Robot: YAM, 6 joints.
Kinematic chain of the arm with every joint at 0, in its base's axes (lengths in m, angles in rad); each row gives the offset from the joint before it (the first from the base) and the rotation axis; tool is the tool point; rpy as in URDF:
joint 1: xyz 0 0 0.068 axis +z
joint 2: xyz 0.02 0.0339 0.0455 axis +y
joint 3: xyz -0.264 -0.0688 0 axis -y
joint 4: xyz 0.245 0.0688 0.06 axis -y
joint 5: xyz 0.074 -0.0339 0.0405 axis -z
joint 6: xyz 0.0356 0 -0.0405 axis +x
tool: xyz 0 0 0 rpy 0 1.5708 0
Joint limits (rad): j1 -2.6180..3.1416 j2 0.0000..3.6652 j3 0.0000..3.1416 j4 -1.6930..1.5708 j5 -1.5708..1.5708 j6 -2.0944..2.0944
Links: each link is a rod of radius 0.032 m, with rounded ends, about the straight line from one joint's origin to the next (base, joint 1, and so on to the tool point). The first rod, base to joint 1, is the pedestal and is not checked.
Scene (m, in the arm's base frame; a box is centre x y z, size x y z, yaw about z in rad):
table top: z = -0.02
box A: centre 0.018 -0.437 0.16 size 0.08 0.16 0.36 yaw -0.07
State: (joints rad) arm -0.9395 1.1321 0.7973 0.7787 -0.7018 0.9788
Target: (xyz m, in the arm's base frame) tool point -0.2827 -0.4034 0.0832
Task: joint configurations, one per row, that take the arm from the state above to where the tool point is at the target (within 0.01 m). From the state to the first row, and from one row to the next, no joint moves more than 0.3 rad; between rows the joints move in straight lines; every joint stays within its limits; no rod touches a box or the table.
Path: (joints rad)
1: -1.1661 1.2515 0.9246 0.8571 -0.6186 1.1693
2: -1.3926 1.3708 1.0519 0.9354 -0.5355 1.3598
3: -1.6192 1.4902 1.1792 1.0138 -0.4523 1.5502
4: -1.8458 1.6096 1.3065 1.0922 -0.3692 1.7407
5: -1.9694 1.8698 1.3282 0.9604 -0.4130 1.4868
6: -2.0931 2.1301 1.3498 0.8287 -0.4567 1.2328
7: -2.2167 2.3904 1.3714 0.6969 -0.5005 0.9788

